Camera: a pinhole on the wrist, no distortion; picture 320 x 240 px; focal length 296.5 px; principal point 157.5 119.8 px. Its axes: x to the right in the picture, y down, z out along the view. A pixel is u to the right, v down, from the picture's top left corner.
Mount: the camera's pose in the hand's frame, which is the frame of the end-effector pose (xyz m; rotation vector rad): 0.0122 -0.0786 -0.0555 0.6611 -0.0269 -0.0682
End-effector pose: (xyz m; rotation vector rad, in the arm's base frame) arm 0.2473 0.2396 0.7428 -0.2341 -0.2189 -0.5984
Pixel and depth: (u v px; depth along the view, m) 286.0 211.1 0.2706
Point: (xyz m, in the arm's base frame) 0.2082 0.0841 1.0034
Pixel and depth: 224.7 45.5 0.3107
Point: 0.0855 -0.0230 0.9465
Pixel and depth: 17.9 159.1 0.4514
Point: -0.1425 0.2142 1.0491
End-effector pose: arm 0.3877 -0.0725 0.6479 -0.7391 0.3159 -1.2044
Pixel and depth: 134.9 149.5 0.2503
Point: 0.3209 -0.0367 0.9004
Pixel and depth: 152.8 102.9 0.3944
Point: 0.2798 -0.0313 1.0469
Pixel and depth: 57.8 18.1 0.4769
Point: 0.0992 0.0889 1.1052
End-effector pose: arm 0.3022 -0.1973 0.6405 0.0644 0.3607 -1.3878
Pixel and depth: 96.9 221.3 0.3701
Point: 0.1649 -0.2455 0.9912
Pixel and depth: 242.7 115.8 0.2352
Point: 0.1161 -0.3385 0.7801
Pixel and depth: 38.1 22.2 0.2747
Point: 0.0085 -0.1730 0.8245
